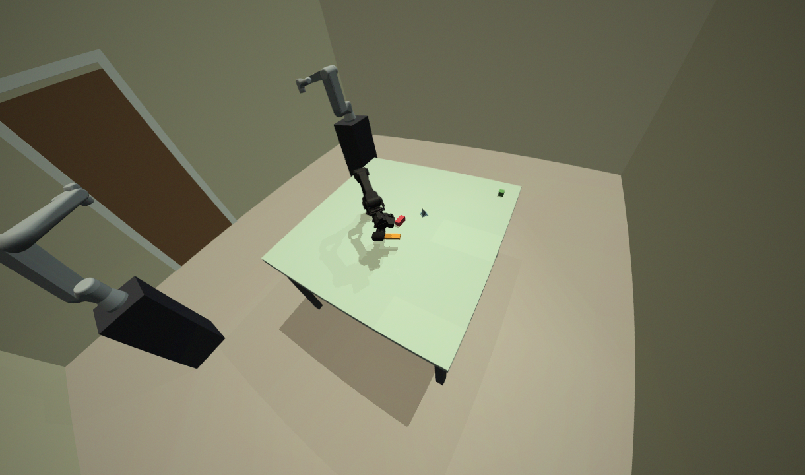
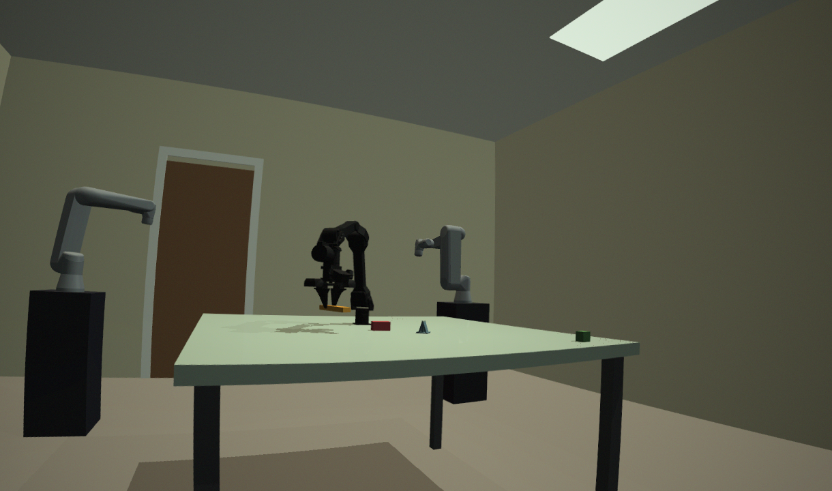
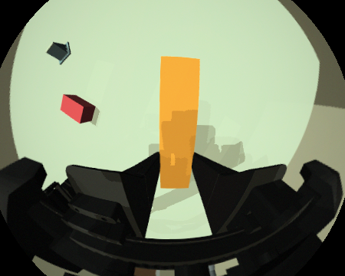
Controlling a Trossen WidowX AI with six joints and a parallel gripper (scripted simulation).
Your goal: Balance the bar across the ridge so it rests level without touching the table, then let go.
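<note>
Right now my gripper tip is 20 mm past the red block, 200 mm to the right of it and 60 mm above it. Round my gripper tip: orange bar (30 mm ahead, 10 mm to the left); then green cube (480 mm ahead, 710 mm to the left, 60 mm below).
</note>
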